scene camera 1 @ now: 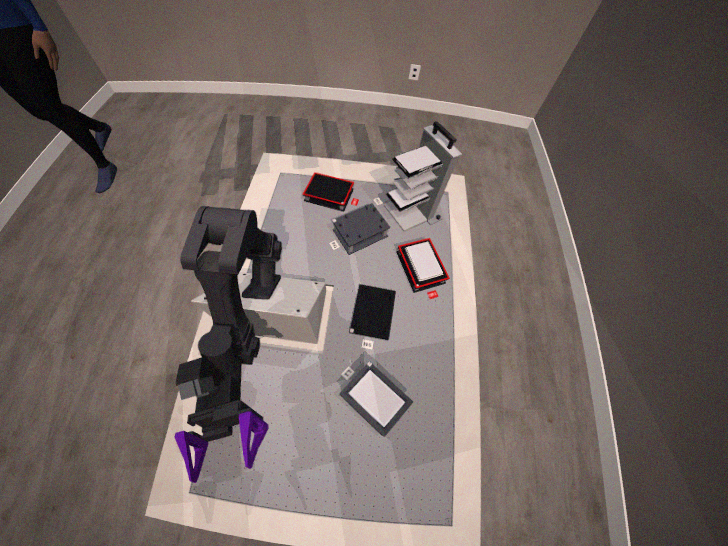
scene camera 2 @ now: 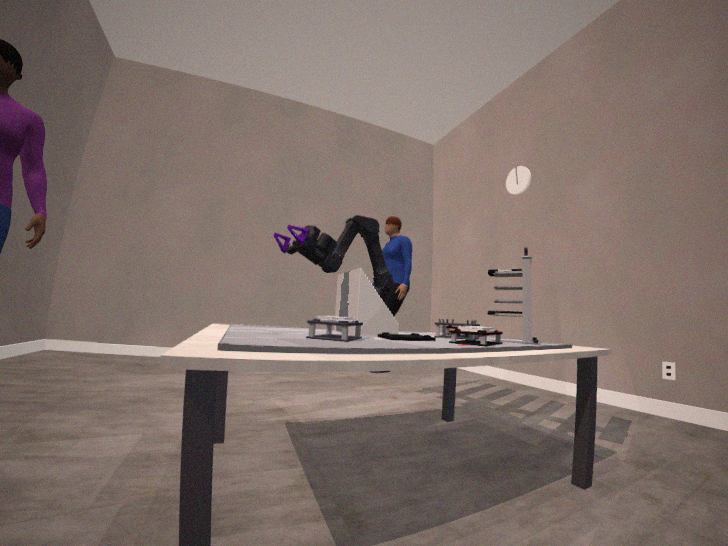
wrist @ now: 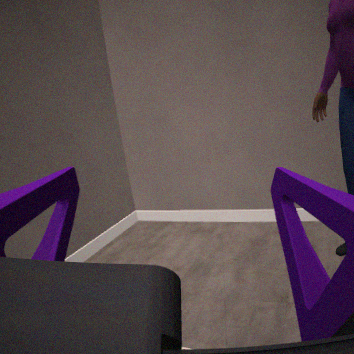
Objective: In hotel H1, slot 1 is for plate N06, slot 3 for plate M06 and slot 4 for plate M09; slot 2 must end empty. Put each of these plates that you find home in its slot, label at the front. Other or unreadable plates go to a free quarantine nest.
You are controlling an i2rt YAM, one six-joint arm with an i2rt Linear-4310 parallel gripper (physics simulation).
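Frame: origin at the arm's base, x right, y ahead, z up, level; millimetres.
Seen in the pictures: gripper, fingertip midpoint: [scene camera 1: 220, 475] [scene camera 2: 280, 230] [wrist: 174, 177]; arm's base, origin of the base link: [scene camera 1: 263, 286] [scene camera 2: 367, 302].
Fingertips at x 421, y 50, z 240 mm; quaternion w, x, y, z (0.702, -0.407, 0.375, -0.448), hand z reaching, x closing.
Note:
Pixels of each thing's middle, then the offset from my fingertips to it. "spot": a spot on its surface instead.
- hotel, body centre: [scene camera 1: 421, 177] [scene camera 2: 516, 295] dx -817, dy +419, dz -194 mm
- red-edged nest, surface spot: [scene camera 1: 409, 279] spot: dx -519, dy +390, dz -366 mm
- grey nest, body centre: [scene camera 1: 375, 398] [scene camera 2: 336, 328] dx -141, dy +272, dz -342 mm
- red-edged black nest, body centre: [scene camera 1: 328, 191] [scene camera 2: 463, 330] dx -875, dy +98, dz -347 mm
- flat black pad, surface spot: [scene camera 1: 373, 311] spot: dx -400, dy +267, dz -358 mm
My gripper [scene camera 1: 221, 473] [scene camera 2: 281, 230] [wrist: 174, 177] is open and empty, high over the near-left table edge, away from every plate. The hotel [scene camera 1: 445, 186] [scene camera 2: 527, 299] stands at the far right. An upper plate [scene camera 1: 417, 158] [scene camera 2: 505, 272] lies on its top shelf and a lower plate [scene camera 1: 407, 198] [scene camera 2: 504, 312] on its lowest raised shelf; the two shelves between look empty. One white-topped plate [scene camera 1: 423, 260] sits on a red-edged nest [scene camera 1: 409, 279]. Another white-topped plate [scene camera 1: 376, 397] [scene camera 2: 334, 318] sits on a grey nest [scene camera 1: 383, 430] [scene camera 2: 332, 337]. Plate labels are unreadable.
A red-edged black nest [scene camera 1: 328, 189] stands at the back. A dark grey stand with pegs [scene camera 1: 360, 226] is beside the hotel. A flat black pad [scene camera 1: 373, 311] [scene camera 2: 405, 336] lies mid-table. The arm's pale pedestal [scene camera 1: 291, 323] [scene camera 2: 371, 311] is at the left. Two people stand beyond the table.

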